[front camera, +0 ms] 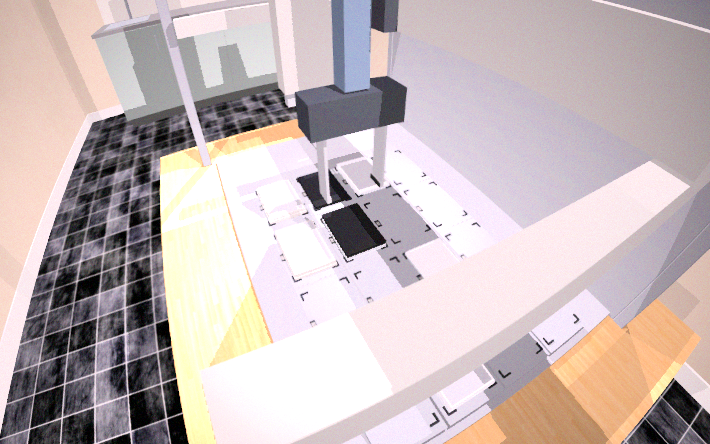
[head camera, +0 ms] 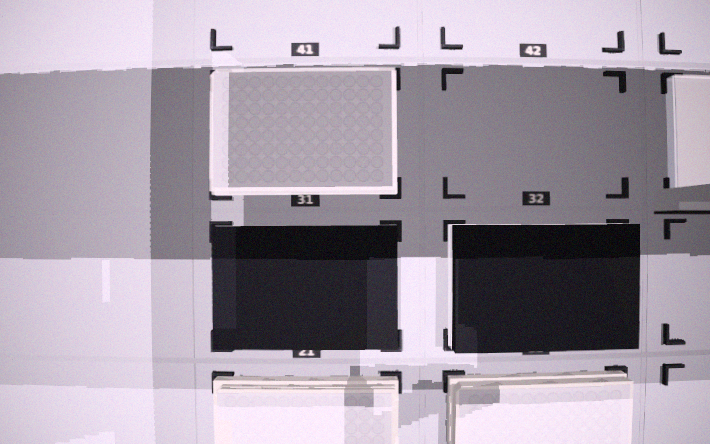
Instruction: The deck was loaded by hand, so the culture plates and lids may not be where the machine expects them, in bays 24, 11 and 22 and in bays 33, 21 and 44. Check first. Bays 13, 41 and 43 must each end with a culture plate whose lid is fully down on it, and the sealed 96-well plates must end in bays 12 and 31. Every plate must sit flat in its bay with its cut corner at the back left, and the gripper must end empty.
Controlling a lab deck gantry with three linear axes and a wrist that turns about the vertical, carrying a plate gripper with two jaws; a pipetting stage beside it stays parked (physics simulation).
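Frame: origin at the robot's base, x up, y back, z right, level; centimetres.
Seen in the pictures: gripper, fingertip midpoint: (front camera: 352, 189) (head camera: 696, 339); robot's base, link origin: (front camera: 256, 192).
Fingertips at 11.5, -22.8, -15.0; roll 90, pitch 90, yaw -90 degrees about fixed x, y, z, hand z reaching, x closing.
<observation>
Offsets run from my fingertips to a thing's top centre, as dx, dy, dz.
My gripper (front camera: 353, 191) hangs open and empty, high over bay 22 in the front view. A dark-topped plate with pale edges @[-9.8, +0.0, +0.0] (front camera: 351, 232) (head camera: 544, 287) stands in bay 22 and looks taller than the dark plate @[-10.7, +16.4, +0.0] (front camera: 308, 188) (head camera: 303, 287) in bay 21. Clear-topped plates with well patterns lie in the nearby bays: one @[-10.1, +16.4, -10.7] (front camera: 359, 173) (head camera: 308, 130) in bay 31, a pale one @[-10.1, +16.4, +10.7] (front camera: 278, 198) (head camera: 282, 426) in bay 11, and another @[-10.1, +0.0, +10.7] (front camera: 304, 250) (head camera: 555, 426) in bay 12. A plain white plate @[-10.7, -16.4, -10.7] (front camera: 434, 256) (head camera: 693, 125) sits in bay 33, partly cut off in the head view. Cut corners are hard to tell.
A wide pale beam (front camera: 471, 277) crosses the front view and hides part of the deck. Beyond it a pale plate @[-8.6, -32.8, +0.0] (front camera: 467, 388) shows, its bay number unreadable. The gantry's blue column (front camera: 351, 47) rises above the gripper. Bays 41 and 42 hold no plate.
</observation>
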